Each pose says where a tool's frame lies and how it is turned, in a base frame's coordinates. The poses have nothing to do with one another.
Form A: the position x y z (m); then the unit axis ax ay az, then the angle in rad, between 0 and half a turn.
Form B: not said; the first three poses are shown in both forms.
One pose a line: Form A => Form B
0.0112 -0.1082 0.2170 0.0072 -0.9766 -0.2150 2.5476 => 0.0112 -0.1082 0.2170 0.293 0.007 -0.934 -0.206
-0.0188 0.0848 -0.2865 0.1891 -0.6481 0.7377 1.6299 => -0.0188 0.0848 -0.2865 0.686 0.138 -0.472 0.537
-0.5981 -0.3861 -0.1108 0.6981 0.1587 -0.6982 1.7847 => -0.5981 -0.3861 -0.1108 0.628 0.544 0.124 -0.544
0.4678 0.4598 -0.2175 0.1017 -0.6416 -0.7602 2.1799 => 0.4678 0.4598 -0.2175 0.463 0.090 -0.569 -0.674
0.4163 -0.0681 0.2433 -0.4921 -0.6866 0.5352 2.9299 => 0.4163 -0.0681 0.2433 0.106 -0.489 -0.683 0.532
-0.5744 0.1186 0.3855 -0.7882 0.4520 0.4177 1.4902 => -0.5744 0.1186 0.3855 0.735 -0.534 0.306 0.283
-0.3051 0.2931 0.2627 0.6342 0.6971 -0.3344 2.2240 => -0.3051 0.2931 0.2627 0.443 0.569 0.625 -0.300
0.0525 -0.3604 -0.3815 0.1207 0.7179 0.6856 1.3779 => 0.0525 -0.3604 -0.3815 0.772 0.077 0.456 0.436
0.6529 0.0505 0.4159 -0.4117 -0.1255 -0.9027 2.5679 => 0.6529 0.0505 0.4159 0.283 -0.395 -0.120 -0.866
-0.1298 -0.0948 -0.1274 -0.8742 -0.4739 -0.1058 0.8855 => -0.1298 -0.0948 -0.1274 0.904 -0.375 -0.203 -0.045
